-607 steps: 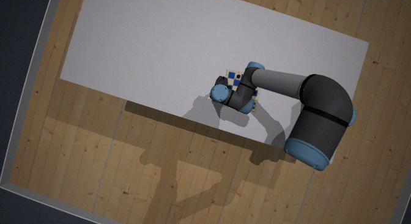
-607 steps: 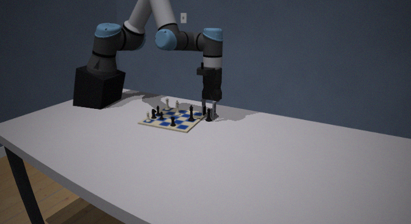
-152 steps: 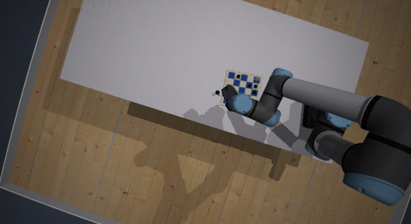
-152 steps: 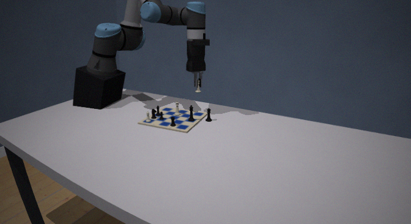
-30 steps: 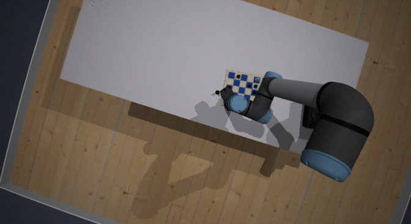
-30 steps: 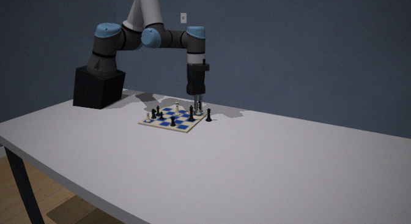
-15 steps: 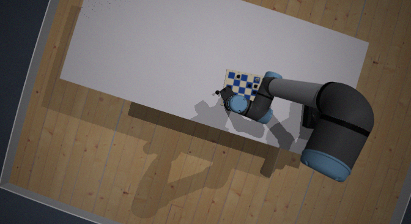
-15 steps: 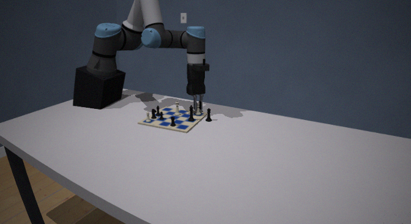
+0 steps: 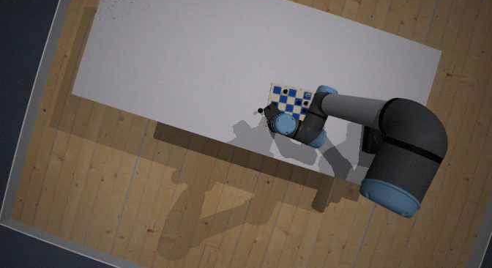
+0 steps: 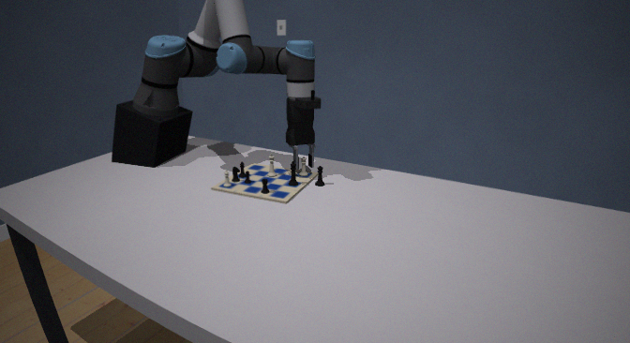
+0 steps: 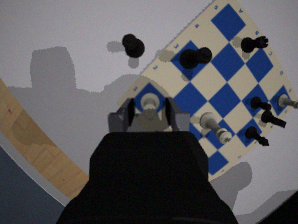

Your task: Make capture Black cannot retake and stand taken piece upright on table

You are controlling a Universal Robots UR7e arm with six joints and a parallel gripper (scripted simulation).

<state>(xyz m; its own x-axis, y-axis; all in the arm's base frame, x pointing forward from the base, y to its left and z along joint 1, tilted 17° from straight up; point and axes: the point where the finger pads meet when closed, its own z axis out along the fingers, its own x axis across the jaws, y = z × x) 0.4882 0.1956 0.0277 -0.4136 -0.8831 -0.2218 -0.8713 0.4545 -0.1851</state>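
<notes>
Right now my hand is 10 mm above the white piece. The rest, counted from my hand: blue-and-cream chessboard (50 mm behind, 100 mm to the right, 40 mm below); tall black piece (30 mm ahead, 70 mm to the right, 10 mm below); black chess piece (70 mm ahead, 10 mm to the right, 20 mm below).
</notes>
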